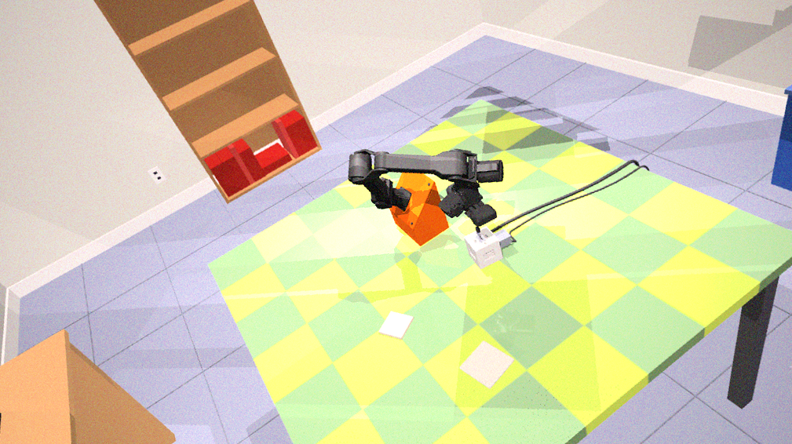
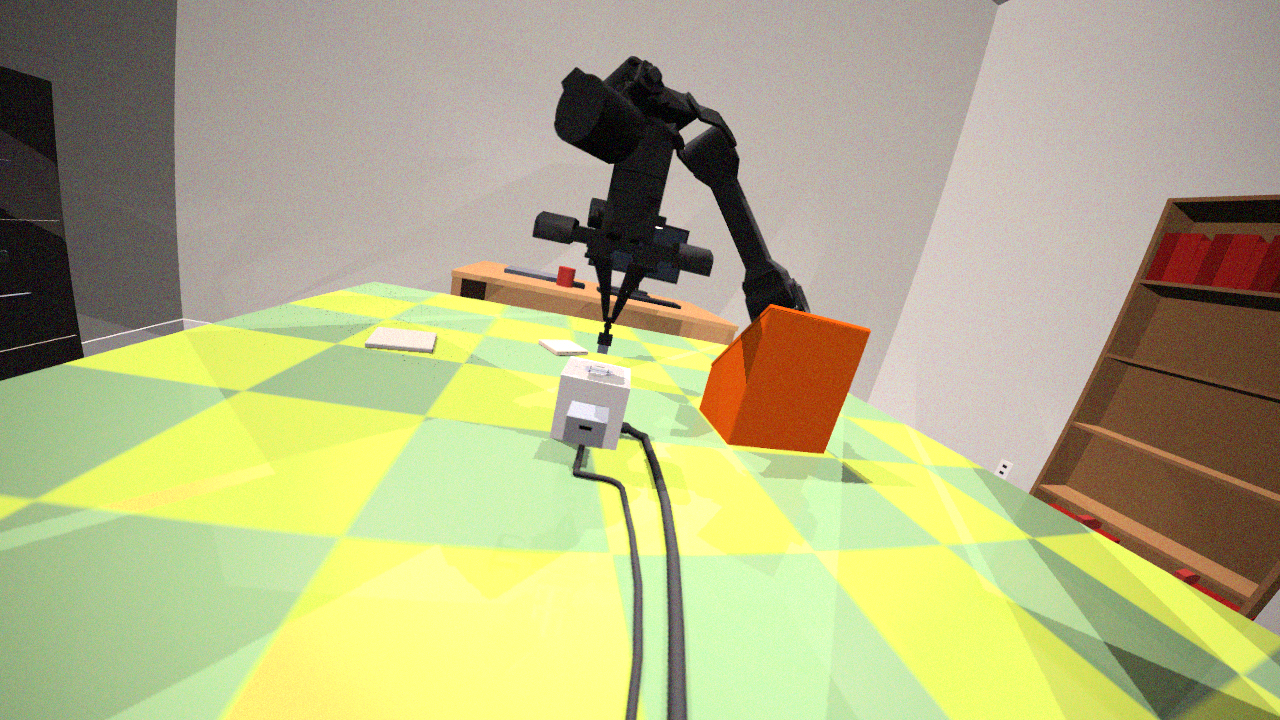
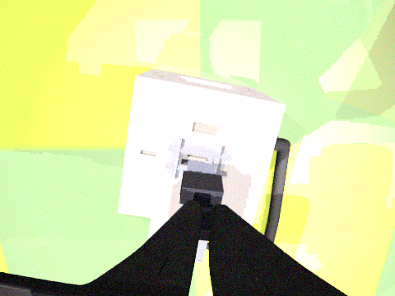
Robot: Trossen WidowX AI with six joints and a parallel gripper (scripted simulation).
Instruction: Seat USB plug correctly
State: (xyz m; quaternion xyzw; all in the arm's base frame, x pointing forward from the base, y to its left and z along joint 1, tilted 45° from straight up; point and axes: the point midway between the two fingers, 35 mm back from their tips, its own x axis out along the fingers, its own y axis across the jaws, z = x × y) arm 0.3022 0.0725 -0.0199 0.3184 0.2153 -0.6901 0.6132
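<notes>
Now: the USB plug 2 cm below my gripper tip. Round my gripper tip: USB socket 7 cm below.
</notes>
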